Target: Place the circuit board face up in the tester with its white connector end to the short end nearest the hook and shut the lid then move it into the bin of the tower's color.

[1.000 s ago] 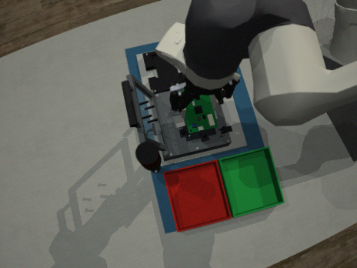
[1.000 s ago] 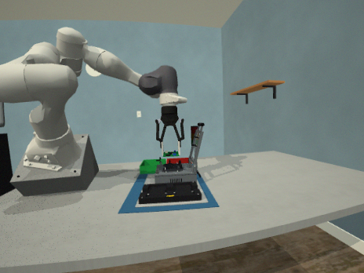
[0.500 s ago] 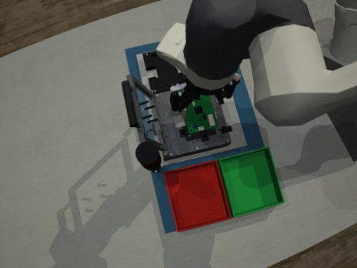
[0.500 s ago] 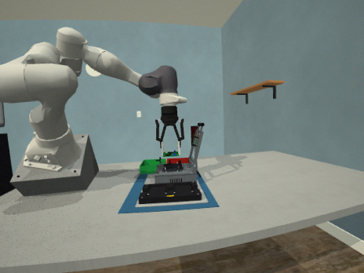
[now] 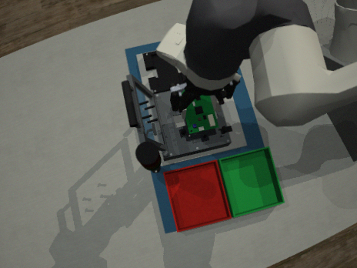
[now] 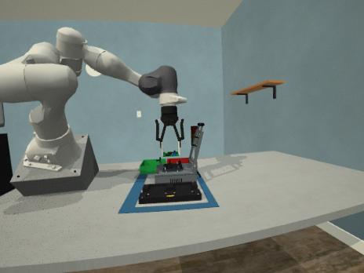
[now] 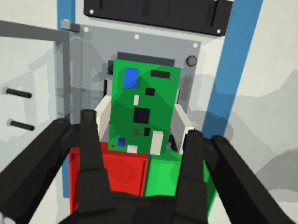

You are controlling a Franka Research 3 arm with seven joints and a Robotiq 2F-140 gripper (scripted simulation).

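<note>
The green circuit board lies 20 mm below my hand. From my hand the other things lie so: latch hook (70 mm below, 60 mm to the left, 50 mm behind); then clear lid (120 mm ahead, 30 mm above, 20 mm to the right); then tester plate (80 mm below, 10 mm ahead).
</note>
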